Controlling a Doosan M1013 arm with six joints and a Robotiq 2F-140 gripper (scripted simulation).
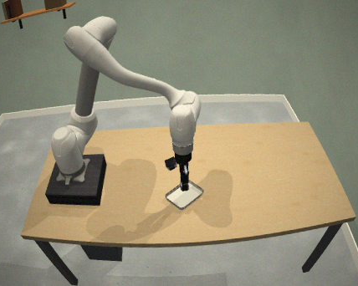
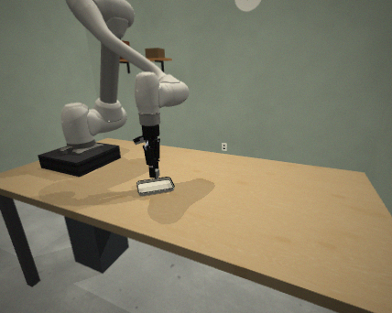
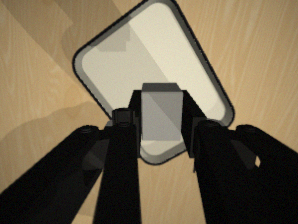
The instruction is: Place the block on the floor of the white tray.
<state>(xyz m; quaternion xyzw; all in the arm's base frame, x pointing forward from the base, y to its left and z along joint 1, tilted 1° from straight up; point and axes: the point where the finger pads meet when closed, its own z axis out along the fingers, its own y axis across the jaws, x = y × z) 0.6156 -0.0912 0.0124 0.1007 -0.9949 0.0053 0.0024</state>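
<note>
Now: the white tray 8 cm below my hand. From my hand the other things lie so: grey block: 2 cm below.
</note>
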